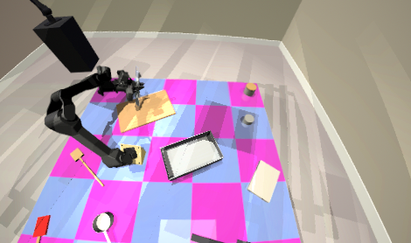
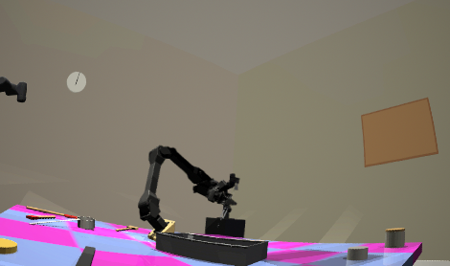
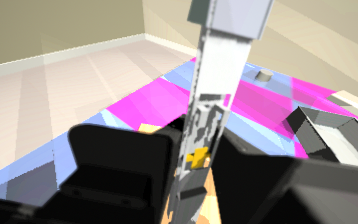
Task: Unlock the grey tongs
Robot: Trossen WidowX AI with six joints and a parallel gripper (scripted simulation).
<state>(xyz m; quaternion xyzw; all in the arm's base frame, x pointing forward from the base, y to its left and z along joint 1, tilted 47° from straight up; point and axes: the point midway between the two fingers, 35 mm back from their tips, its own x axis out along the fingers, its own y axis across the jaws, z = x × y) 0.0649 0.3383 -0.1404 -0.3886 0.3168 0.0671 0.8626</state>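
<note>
Right now the yellow lock piece is 3 cm behind my gripper tip, 1 cm to the right of it and 1 cm above it. Round my gripper tip: wooden board (5 cm behind, 2 cm to the right, 19 cm below); roasting tin (26 cm ahead, 36 cm to the right, 17 cm below); cream block (64 cm ahead, 54 cm to the right, 19 cm below).
</note>
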